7 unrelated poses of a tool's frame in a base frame.
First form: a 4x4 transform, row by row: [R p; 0 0 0 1], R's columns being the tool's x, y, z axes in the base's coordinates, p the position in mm. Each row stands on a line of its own.
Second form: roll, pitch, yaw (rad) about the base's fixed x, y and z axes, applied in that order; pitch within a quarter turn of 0, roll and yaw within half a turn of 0; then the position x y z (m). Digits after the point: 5 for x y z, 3 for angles.
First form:
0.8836 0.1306 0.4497 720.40
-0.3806 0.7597 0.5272 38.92
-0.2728 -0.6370 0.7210 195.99
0 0 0 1
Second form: -0.724 0.276 -0.407 0.72040 0.03892 0.19599
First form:
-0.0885 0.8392 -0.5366 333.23
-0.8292 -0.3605 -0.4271 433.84
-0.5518 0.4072 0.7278 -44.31
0 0 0 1
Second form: 0.510 0.585 -1.677 0.33323 0.43384 -0.04431
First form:
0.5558 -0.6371 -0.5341 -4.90
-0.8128 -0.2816 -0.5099 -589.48
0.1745 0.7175 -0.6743 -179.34
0 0 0 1
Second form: 2.325 -0.175 -0.971 -0.00490 -0.58948 -0.17934
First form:
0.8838 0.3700 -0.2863 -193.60
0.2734 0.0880 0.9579 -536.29
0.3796 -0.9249 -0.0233 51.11
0 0 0 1
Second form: -1.596 -0.389 0.300 -0.19360 -0.53629 0.05111
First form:
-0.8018 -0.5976 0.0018 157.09
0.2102 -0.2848 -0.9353 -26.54
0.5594 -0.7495 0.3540 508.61
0 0 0 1
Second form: -1.130 -0.594 2.885 0.15709 -0.02654 0.50861
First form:
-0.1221 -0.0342 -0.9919 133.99
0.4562 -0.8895 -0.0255 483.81
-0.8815 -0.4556 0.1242 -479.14
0 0 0 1
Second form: -1.305 1.079 1.832 0.13399 0.48381 -0.47914
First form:
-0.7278 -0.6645 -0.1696 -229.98
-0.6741 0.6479 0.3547 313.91
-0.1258 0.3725 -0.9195 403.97
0 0 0 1
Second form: 2.757 0.126 -2.394 -0.22998 0.31391 0.40397
